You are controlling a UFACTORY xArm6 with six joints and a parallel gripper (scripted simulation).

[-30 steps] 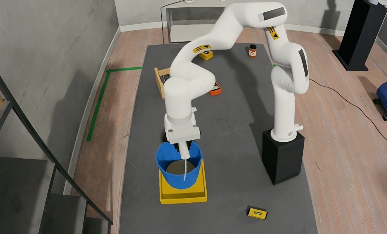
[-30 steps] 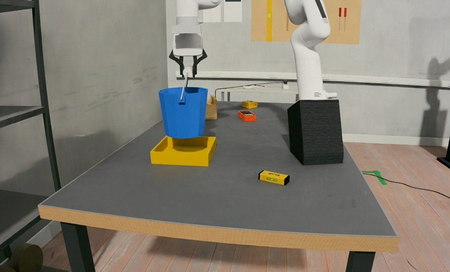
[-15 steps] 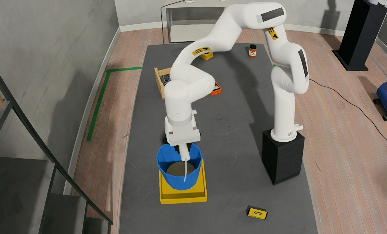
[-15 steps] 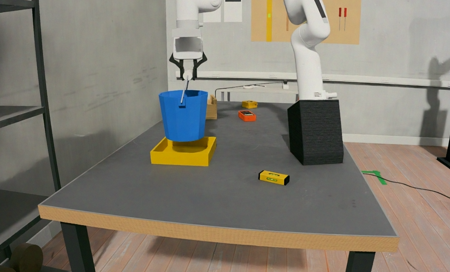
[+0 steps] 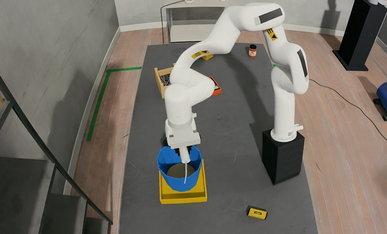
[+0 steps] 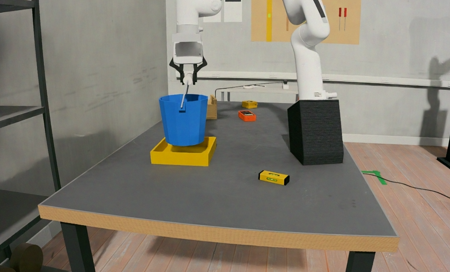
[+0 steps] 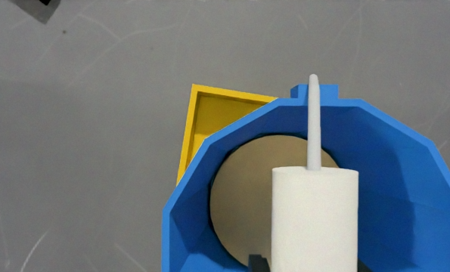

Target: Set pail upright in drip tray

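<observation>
My hand is 9 cm above the blue pail and 1 cm short of it. The rest, counted from my hand: white bail handle: 3 cm below, 1 cm ahead; then yellow spirit level: 29 cm behind, 27 cm below, 20 cm to the left; then yellow drip tray: 27 cm below, 2 cm ahead.
</observation>
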